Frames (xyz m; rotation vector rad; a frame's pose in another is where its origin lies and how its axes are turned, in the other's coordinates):
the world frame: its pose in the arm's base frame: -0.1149 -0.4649 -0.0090 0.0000 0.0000 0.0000
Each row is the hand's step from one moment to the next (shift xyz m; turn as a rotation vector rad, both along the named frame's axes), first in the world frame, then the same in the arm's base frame.
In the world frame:
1: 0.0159 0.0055 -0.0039 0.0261 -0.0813 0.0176
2: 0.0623 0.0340 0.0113 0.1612 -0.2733 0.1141
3: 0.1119 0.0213 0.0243 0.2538 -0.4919 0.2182
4: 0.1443 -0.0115 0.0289 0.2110 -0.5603 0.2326
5: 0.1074 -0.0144 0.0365 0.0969 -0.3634 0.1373
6: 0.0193 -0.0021 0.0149 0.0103 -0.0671 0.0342
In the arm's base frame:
1: 0.0159 0.0055 -0.0039 0.0261 -0.0813 0.0176
2: 0.0623 0.0340 0.0113 0.1612 -0.2733 0.1141
3: 0.1119 0.0213 0.0243 0.2538 -0.4919 0.2182
4: 0.1443 -0.0115 0.0289 0.2110 -0.5603 0.2326
5: 0.1074 -0.0144 0.0365 0.0969 -0.3634 0.1373
6: 0.0193 -0.0021 0.0149 0.0103 -0.0671 0.0342

